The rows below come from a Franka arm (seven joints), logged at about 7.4 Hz.
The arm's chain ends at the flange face. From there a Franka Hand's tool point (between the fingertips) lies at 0.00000 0.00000 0.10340 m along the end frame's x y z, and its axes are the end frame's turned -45 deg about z.
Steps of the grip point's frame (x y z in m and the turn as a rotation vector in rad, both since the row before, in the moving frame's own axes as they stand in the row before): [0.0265, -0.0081, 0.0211, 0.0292, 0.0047, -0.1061]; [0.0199, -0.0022, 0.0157, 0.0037, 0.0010, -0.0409]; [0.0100, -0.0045, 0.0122, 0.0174, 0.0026, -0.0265]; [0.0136, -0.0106, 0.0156, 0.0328, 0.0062, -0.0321]
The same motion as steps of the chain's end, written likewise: [0.0149, -0.0221, 0.0211, 0.0240, -0.0173, -0.1061]; [0.0127, -0.0153, 0.0157, 0.0033, -0.0019, -0.0409]; [0.0050, -0.0088, 0.0122, 0.0141, -0.0105, -0.0265]; [0.0041, -0.0143, 0.0157, 0.0276, -0.0188, -0.0321]
